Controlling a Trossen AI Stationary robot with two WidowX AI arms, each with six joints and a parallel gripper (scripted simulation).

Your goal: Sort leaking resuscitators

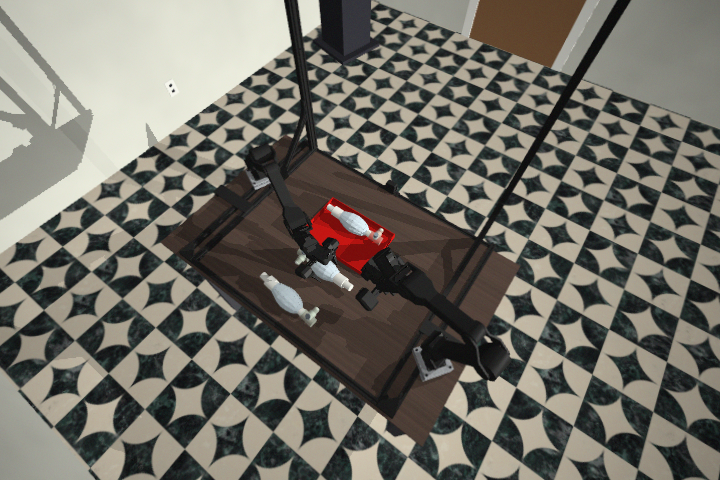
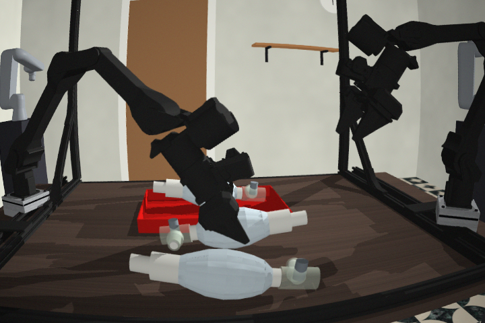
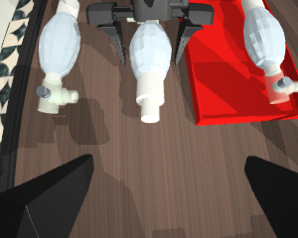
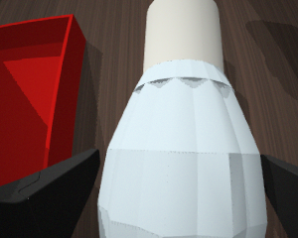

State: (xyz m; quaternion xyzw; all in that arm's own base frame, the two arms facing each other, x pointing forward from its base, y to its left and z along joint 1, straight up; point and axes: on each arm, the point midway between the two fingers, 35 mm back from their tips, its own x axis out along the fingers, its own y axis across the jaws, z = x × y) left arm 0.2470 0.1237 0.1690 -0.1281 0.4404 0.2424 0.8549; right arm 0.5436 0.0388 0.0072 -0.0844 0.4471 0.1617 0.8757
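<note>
My right hand is 17 cm past the red tray, 7 cm to the left of it and 5 cm above it.
</note>
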